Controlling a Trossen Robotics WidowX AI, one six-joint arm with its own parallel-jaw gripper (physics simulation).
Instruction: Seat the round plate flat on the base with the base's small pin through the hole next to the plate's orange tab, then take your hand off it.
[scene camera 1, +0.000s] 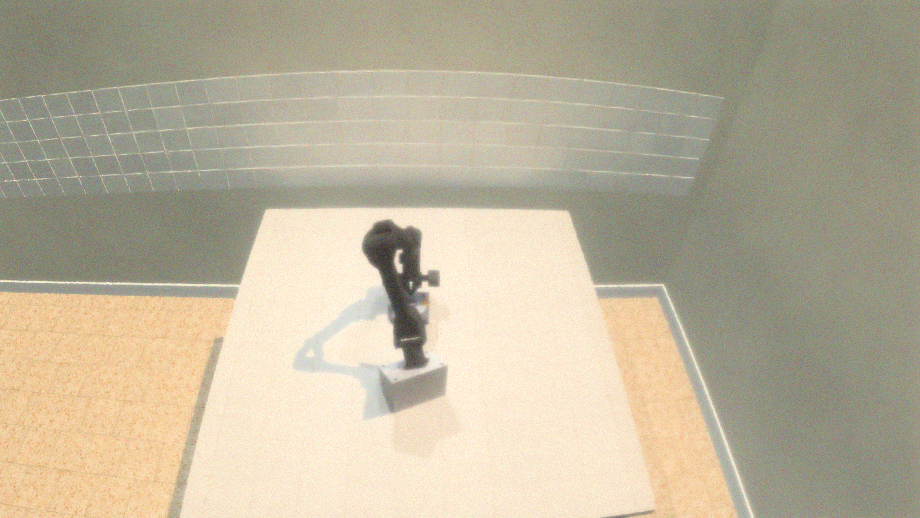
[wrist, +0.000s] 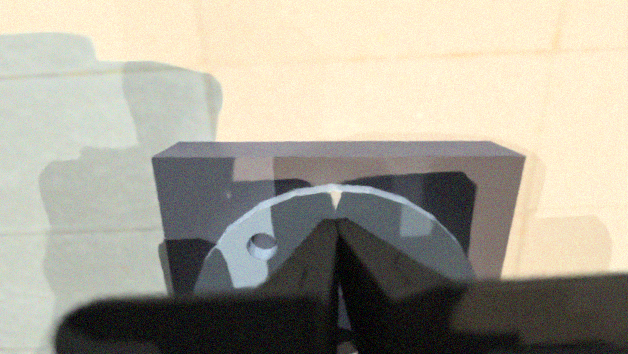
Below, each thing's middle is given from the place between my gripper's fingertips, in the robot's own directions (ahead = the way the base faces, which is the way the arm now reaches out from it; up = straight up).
Labels:
I see the round plate (wrist: 234, 264) 40 mm behind my hand and 10 mm to the right of it. Also, from my hand: square grey base (wrist: 471, 187) 40 mm behind, 20 mm below, 10 mm to the right.

